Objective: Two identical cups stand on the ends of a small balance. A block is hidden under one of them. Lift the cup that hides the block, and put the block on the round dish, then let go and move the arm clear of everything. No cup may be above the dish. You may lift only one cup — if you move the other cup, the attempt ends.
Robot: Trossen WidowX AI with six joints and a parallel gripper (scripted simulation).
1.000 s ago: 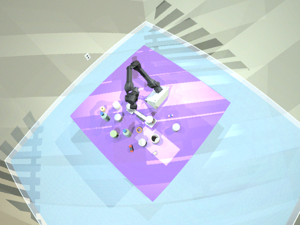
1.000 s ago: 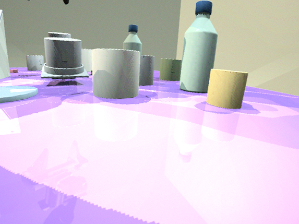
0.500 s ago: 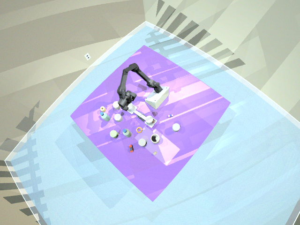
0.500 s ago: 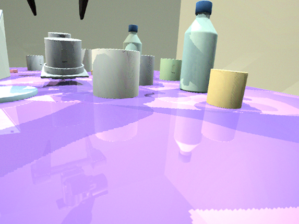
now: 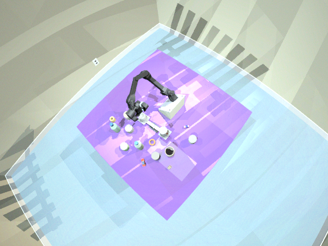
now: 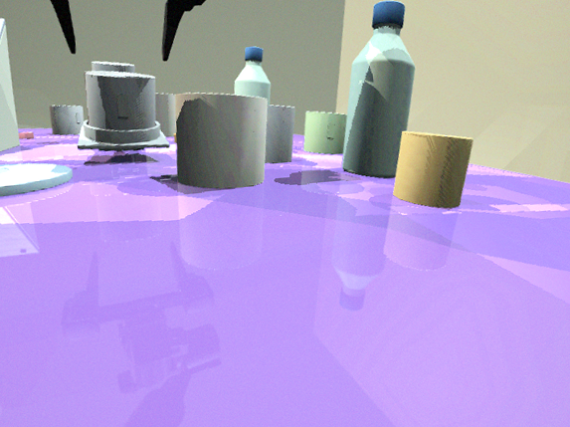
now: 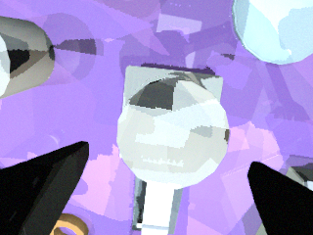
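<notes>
The pale block lies 70 mm below my gripper tip. From my gripper tip the other things lie so: small balance 20 mm behind, 140 mm to the left, 90 mm below; then tan cylinder 230 mm ahead, 210 mm to the right, 90 mm below; then pale blue round dish 80 mm behind, 120 mm to the right, 110 mm below.
</notes>
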